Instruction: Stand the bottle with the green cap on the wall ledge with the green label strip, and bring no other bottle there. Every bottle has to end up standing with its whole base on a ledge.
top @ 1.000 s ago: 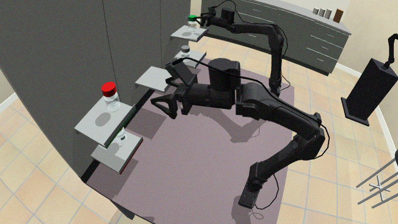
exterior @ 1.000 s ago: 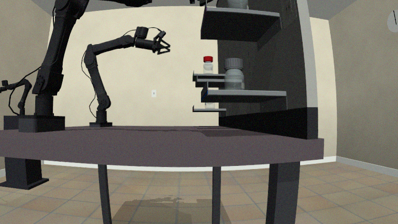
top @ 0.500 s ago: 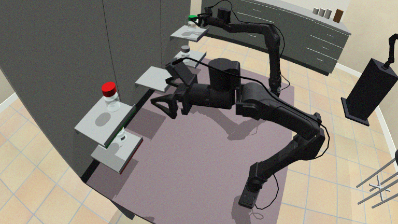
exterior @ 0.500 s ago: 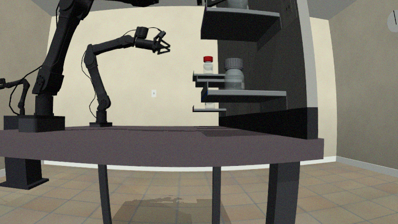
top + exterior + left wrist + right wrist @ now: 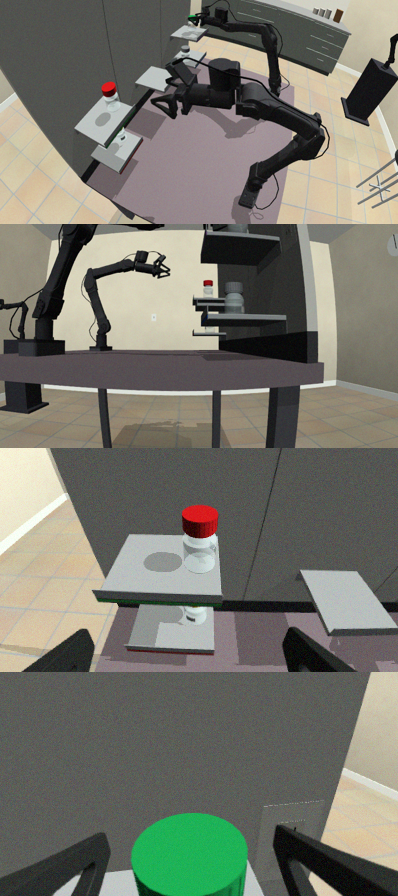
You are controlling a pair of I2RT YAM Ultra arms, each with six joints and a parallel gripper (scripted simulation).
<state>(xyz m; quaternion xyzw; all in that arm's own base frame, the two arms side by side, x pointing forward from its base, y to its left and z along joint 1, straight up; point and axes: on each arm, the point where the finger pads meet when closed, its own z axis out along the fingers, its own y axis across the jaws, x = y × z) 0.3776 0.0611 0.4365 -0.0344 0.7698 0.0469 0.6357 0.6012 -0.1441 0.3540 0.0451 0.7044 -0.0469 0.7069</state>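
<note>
Now: right hand 5 cm above the green-capped bottle. Round my right hand: grey-capped bottle: 9 cm to the left, 25 cm below; red-capped bottle: 77 cm to the left, 5 cm below.
</note>
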